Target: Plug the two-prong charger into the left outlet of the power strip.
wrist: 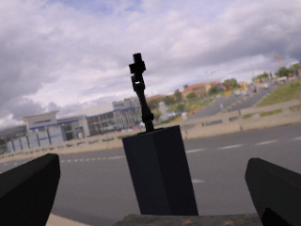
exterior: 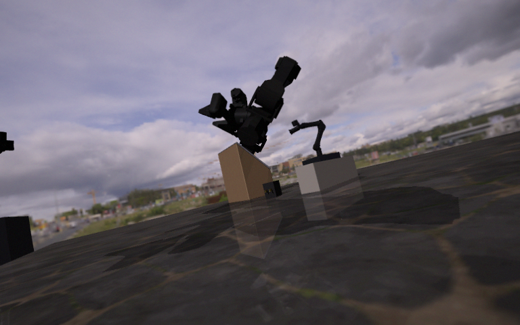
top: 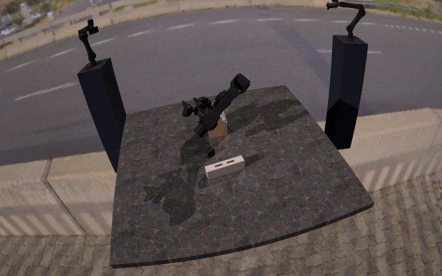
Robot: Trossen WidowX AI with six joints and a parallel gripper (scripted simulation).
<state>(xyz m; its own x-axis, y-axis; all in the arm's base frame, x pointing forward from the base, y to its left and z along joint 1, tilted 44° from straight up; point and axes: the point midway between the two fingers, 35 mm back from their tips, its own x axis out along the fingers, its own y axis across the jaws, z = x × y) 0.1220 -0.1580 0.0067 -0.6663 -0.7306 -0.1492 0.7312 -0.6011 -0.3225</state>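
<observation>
My gripper tip is now 27 cm above the black two-prong charger, 16 cm short of it and 8 cm to the right of it.
</observation>
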